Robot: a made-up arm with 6 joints. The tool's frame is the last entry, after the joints.
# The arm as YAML. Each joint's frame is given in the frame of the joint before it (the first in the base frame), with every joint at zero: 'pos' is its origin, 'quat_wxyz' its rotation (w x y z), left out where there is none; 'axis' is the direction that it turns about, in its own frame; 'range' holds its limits. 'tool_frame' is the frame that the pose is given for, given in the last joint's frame.
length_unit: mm
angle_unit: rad
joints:
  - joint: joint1
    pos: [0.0, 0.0, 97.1]
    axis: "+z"
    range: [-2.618, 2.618]
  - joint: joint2
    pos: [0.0, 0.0, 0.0]
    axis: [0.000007, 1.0, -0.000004]
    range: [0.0, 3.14]
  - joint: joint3
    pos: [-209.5, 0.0, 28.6]
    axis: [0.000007, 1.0, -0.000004]
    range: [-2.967, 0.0]
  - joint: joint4
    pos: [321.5, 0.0, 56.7]
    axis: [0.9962, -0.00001, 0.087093]
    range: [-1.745, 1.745]
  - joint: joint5
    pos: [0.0, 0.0, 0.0]
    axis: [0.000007, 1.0, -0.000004]
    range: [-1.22, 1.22]
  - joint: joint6
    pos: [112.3, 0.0, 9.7]
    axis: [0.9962, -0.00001, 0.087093]
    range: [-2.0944, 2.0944]
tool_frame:
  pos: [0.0, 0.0, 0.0]
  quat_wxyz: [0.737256, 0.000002, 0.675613, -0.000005]
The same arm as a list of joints. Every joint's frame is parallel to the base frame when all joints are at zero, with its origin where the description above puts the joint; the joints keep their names.
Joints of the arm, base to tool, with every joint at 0 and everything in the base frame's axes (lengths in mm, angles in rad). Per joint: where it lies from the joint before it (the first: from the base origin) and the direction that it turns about. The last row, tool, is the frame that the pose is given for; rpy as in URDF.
joint1: axis +z xyz 0 0 97.1
joint2: axis +y xyz 0 0 0
joint3: axis +y xyz -209.5 0 28.6
joint4: axis 0.9962 0 0.0871 xyz 321.5 0 56.7
joint5: axis +y xyz 0 0 0
joint6: axis 0.9962 0 0.0871 xyz 112.3 0 9.7
tool: xyz 0 0 0 rpy 0 1.4836 -0.0001
Joint limits (rad, base to tool): -2.618..2.618 0..3.14 -2.967..0 -1.745..1.745 -1.22..1.22 -2.0944..2.0944

